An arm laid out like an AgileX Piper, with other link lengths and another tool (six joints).
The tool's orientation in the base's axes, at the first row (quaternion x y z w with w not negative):
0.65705, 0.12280, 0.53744, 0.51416
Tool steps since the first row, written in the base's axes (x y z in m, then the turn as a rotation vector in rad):
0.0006, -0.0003, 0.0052, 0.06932, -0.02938, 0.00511
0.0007, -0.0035, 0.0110, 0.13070, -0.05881, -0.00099
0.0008, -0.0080, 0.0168, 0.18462, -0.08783, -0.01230
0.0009, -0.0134, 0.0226, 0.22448, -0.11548, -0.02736
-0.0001, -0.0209, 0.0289, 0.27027, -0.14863, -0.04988
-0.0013, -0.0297, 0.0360, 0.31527, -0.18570, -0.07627
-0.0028, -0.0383, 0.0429, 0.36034, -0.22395, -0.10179
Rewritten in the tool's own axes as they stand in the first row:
0.0030, 0.0041, 0.0012, 0.00917, -0.01004, 0.07423
0.0042, 0.0102, 0.0037, 0.00869, -0.02600, 0.14068
0.0043, 0.0168, 0.0068, 0.00255, -0.04343, 0.20014
0.0039, 0.0238, 0.0104, -0.01029, -0.05899, 0.24676
0.0018, 0.0326, 0.0144, -0.02907, -0.08048, 0.30051
-0.0008, 0.0427, 0.0189, -0.05320, -0.10305, 0.35531
-0.0036, 0.0526, 0.0231, -0.07763, -0.12442, 0.41092

